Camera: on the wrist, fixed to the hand. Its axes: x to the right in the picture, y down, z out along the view.
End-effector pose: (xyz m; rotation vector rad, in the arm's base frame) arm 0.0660 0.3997 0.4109 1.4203 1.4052 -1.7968
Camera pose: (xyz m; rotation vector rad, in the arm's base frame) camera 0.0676 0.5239 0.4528 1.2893 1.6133 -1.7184
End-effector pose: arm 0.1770 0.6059 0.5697 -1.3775 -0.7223 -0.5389
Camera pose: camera 0.1407 0.4840 0.6016 -1.4802 -0.7749 -0.6944
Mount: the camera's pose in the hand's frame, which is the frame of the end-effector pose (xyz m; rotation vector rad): -0.0096 -0.0639 -0.1141 -0.1491 0.0012 -0.1132
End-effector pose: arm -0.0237 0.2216 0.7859 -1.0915 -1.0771 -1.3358
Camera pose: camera -0.0914 0.1137 0.7547 -1.1523 -1.0650 -1.5264
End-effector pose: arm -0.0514 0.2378 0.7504 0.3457 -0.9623 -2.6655
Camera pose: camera -0.0181 0.2217 0.6246 0.3789 -0.7586 -2.8182
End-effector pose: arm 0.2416 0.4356 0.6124 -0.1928 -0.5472 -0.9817
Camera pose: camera 0.2245 0.3624 0.5049 -0.2967 -0.4880 -1.1337
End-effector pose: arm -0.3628 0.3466 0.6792 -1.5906 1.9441 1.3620
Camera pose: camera -0.2659 0.2655 0.7141 -1.7398 1.7598 1.4896
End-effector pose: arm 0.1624 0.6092 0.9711 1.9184 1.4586 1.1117
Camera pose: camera 0.0317 0.6094 0.9818 1.7125 1.4240 1.1360
